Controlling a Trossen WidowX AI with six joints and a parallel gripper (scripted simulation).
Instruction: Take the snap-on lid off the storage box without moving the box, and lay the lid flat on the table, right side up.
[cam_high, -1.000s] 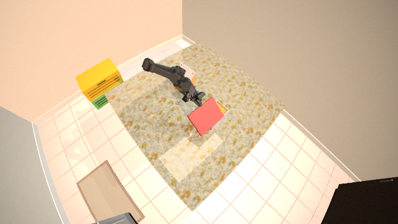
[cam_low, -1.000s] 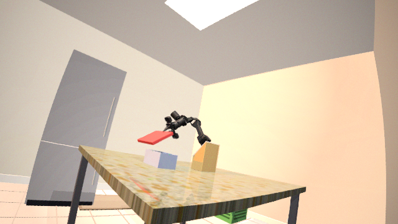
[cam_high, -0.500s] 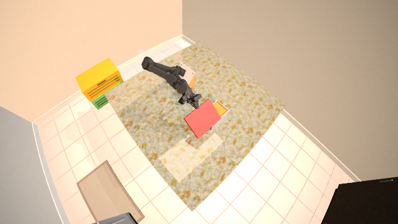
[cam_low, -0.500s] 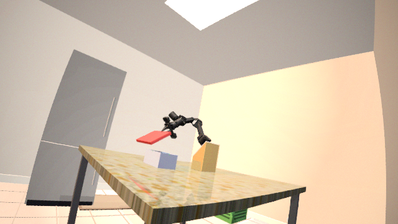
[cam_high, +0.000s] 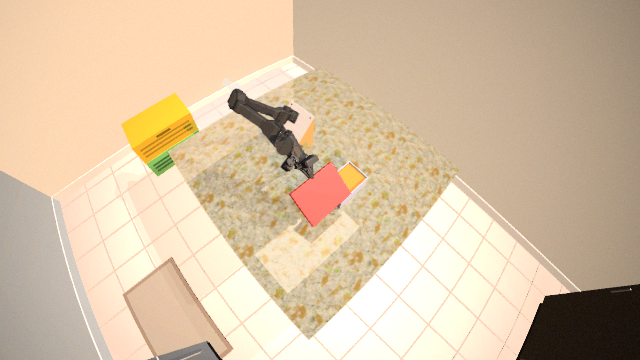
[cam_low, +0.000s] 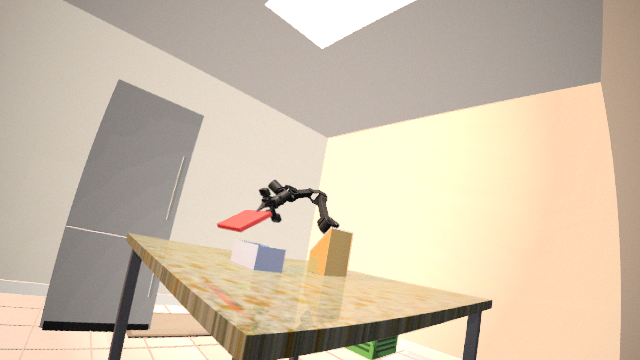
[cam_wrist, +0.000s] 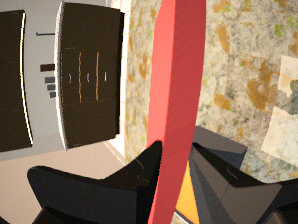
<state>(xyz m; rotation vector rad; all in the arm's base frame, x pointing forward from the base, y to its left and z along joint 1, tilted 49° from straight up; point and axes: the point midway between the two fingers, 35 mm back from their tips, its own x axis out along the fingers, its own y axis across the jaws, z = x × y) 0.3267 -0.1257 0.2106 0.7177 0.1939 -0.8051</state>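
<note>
The red lid is 7 cm ahead of my gripper tip, 4 cm below it and 1 cm to the right of it. Also, from my gripper tip: storage box 18 cm below, 17 cm to the left, 8 cm ahead.
</note>
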